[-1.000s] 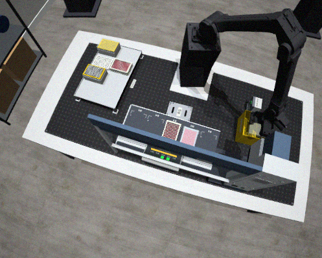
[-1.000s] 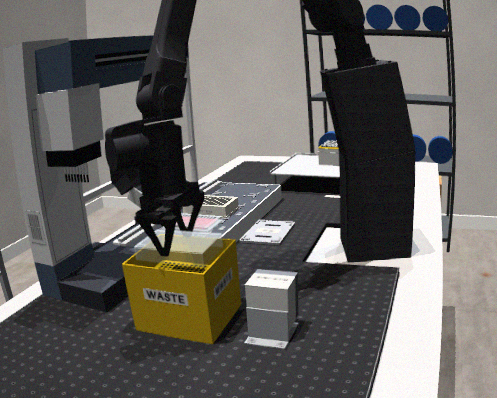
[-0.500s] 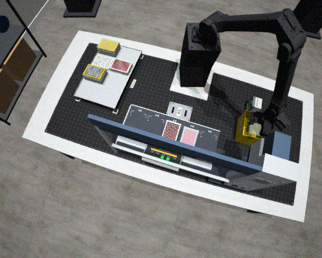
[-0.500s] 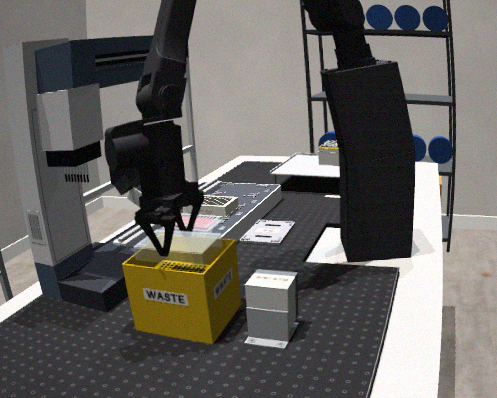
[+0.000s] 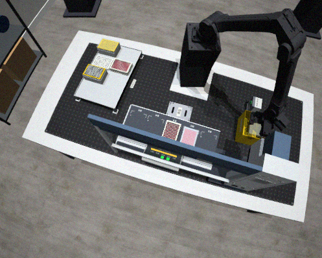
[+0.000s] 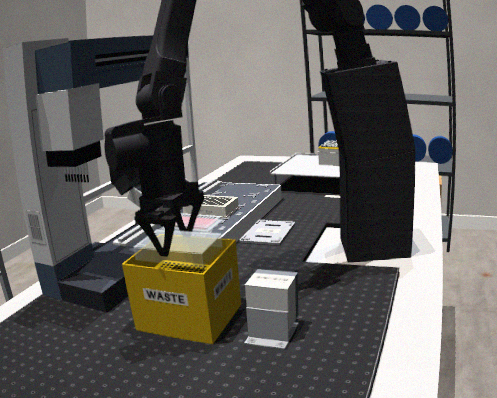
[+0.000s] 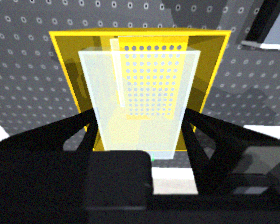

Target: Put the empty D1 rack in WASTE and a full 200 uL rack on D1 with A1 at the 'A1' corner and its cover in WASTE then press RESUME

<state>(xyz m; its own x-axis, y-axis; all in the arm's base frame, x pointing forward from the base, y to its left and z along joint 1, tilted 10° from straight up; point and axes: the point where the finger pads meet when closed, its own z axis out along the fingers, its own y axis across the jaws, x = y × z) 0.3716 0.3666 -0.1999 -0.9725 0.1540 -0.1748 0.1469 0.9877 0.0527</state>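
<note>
My hand is right at the clear rack cover. Also, from my hand: handler head 230 mm ahead, 70 mm to the right, 220 mm above; grey resume box 170 mm behind, 20 mm to the left, 90 mm below; yellow waste bin 10 mm behind, 110 mm below.
</note>
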